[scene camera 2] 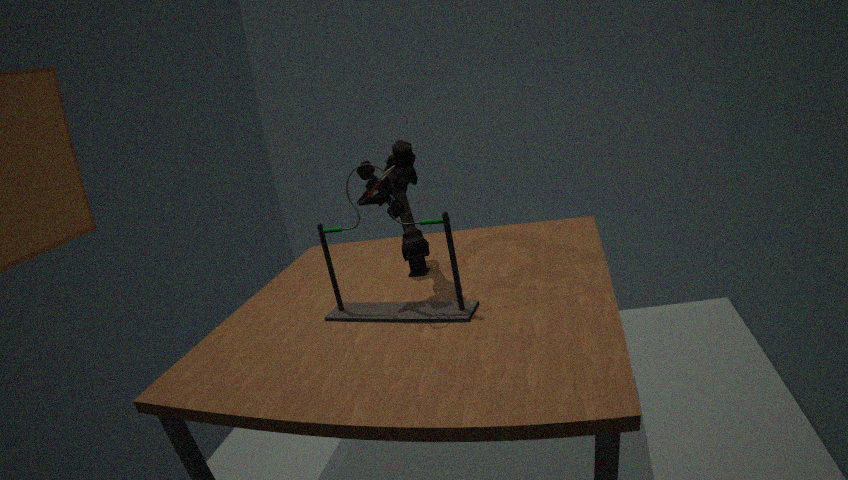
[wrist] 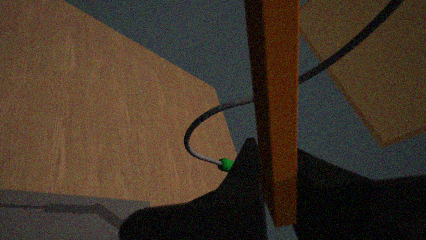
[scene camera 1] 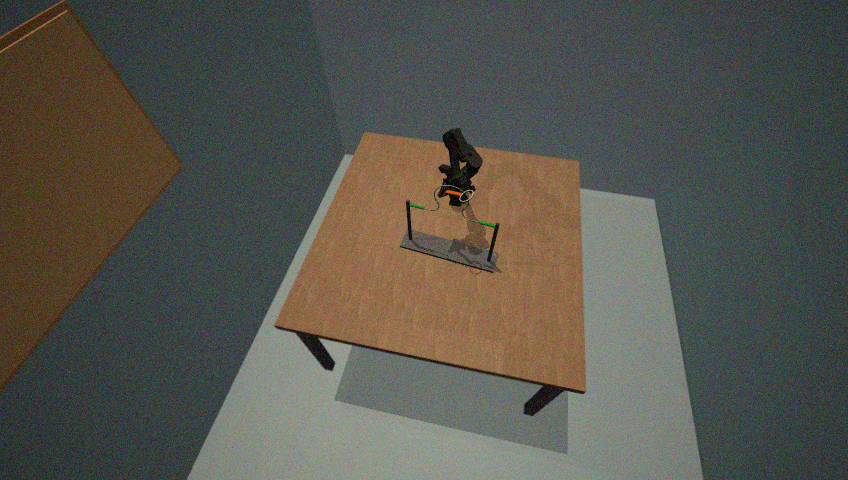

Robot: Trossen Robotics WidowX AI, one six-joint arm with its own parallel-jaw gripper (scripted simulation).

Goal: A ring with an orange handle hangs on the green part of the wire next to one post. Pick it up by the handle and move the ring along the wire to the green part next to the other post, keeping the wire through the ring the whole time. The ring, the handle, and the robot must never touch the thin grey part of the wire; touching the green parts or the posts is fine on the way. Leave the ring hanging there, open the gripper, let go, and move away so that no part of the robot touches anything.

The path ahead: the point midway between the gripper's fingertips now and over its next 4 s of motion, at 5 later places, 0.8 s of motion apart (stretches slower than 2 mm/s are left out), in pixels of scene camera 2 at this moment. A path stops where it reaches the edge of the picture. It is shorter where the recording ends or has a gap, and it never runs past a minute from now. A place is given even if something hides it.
My gripper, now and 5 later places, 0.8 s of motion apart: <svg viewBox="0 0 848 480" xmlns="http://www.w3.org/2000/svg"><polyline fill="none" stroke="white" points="358,203 353,196 353,186 354,180 351,188 354,215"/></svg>
